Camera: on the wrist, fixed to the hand. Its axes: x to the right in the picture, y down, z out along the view.
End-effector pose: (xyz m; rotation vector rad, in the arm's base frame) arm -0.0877 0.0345 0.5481 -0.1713 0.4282 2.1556
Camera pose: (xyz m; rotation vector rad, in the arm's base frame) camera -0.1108 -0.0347 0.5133 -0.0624 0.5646 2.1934
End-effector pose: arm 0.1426 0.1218 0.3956 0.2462 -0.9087 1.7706
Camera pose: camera 0.1280 0.1340 0.3170 0.3165 -0.8314 1.9006
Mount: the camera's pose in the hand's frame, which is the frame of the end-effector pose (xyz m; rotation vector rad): -0.0298 0.0472 -0.0585 0.1263 -0.0212 0.0747
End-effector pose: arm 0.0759 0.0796 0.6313 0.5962 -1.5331 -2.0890
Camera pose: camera 0.1403 0.0416 0.6622 0.5542 -1.6827 -1.9601
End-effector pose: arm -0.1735 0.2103 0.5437 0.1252 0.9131 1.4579
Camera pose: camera -0.2412 0.1661 0.5457 0.2703 0.9921 1.4647
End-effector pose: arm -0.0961 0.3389 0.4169 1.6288 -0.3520 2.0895
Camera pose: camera -0.1636 0.3199 0.3766 1.7357 -0.2974 2.1909
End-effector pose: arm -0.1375 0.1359 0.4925 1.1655 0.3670 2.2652
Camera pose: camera -0.1878 0.0809 0.4611 1.2855 0.4714 2.3203
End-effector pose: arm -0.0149 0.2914 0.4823 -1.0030 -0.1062 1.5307
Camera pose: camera -0.0177 0.2268 0.4338 -0.8991 0.0132 1.5959
